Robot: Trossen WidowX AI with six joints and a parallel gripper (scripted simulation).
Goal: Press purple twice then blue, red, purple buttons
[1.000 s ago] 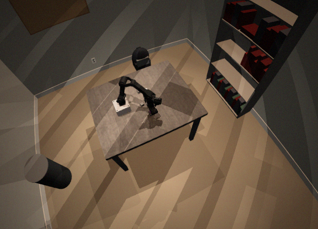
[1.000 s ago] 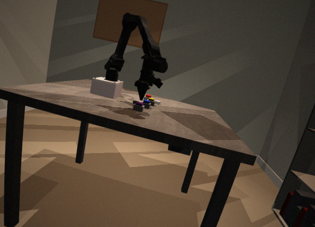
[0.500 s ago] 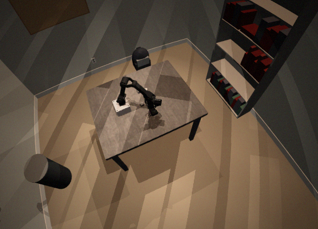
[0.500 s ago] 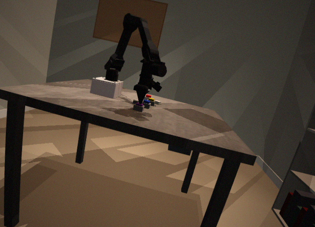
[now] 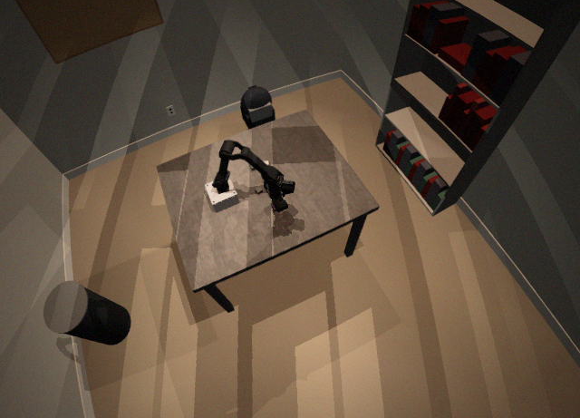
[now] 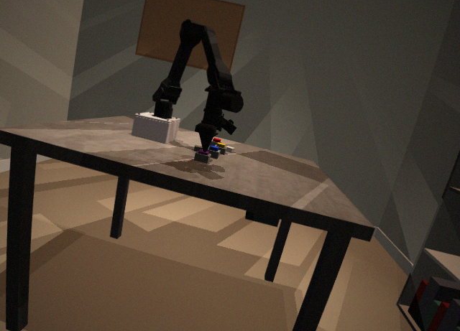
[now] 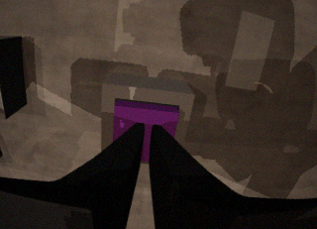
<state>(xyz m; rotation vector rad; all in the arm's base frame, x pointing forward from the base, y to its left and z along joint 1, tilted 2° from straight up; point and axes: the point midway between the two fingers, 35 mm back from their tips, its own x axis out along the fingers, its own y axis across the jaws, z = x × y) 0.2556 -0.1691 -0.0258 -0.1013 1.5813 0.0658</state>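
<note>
My gripper tip is now right at the purple button. From my gripper tip the other things lie so: grey block (70 mm behind, 140 mm to the left, 20 mm below); then yellow button (220 mm to the left); then blue button (110 mm to the left).
</note>
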